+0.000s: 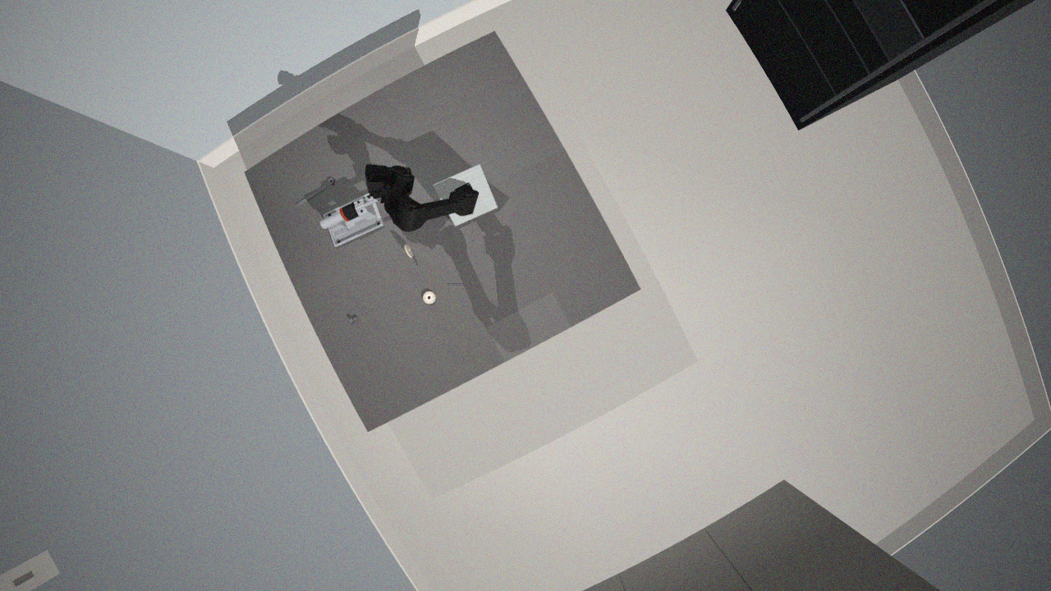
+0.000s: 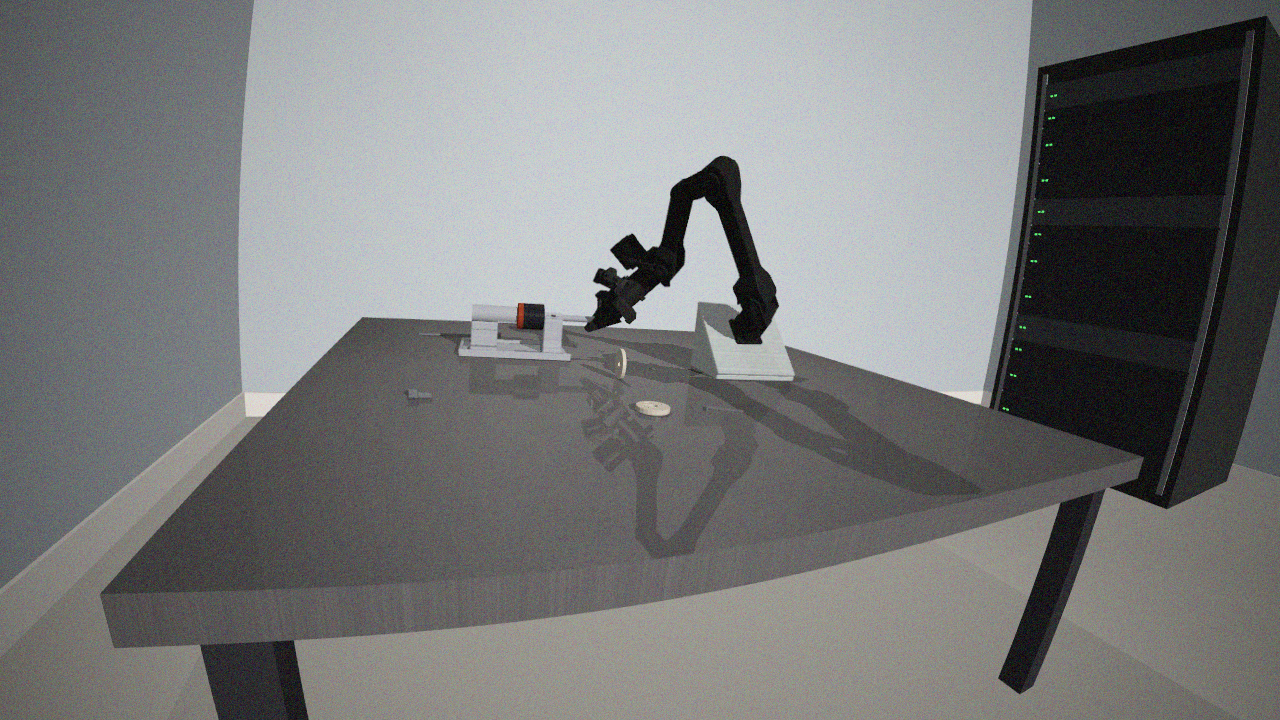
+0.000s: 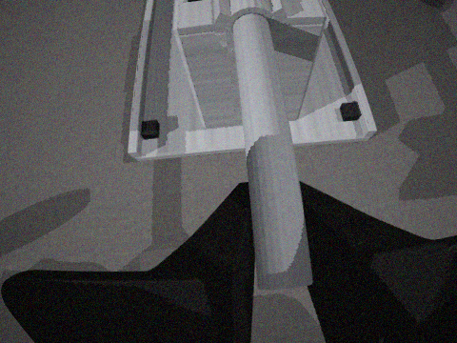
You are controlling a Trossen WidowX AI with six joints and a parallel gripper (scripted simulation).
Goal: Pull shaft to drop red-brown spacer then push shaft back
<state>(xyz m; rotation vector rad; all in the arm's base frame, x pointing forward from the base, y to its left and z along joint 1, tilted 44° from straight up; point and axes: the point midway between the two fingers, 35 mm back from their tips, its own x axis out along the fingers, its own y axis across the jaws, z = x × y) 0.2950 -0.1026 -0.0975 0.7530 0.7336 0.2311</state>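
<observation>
My gripper tip is now 6 cm short of the pale shaft and 2 cm below it. From my gripper tip the other things lie so: small grey part: 37 cm to the left, 33 cm ahead, 5 cm below; then red-brown spacer: 15 cm ahead, 2 cm above, 1 cm to the right; then cream disc: 23 cm to the left, 3 cm below, 1 cm behind.
</observation>
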